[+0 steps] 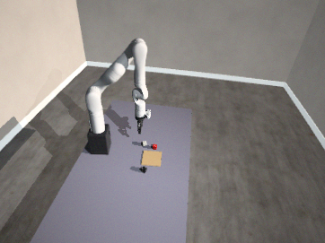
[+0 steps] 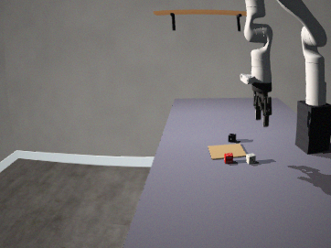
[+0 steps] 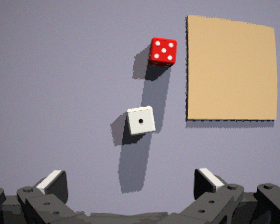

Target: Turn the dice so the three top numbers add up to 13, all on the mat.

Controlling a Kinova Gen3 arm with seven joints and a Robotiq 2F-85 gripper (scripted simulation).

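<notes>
The white die is 14 cm below my hand, 3 cm ahead of it and 1 cm to the right of it. Also, from my hand: black die: 25 cm to the right, 14 cm below, 9 cm ahead; then tan mat: 15 cm below, 13 cm to the right, 12 cm ahead; then red die: 14 cm below, 12 cm ahead, 2 cm to the right.
</notes>
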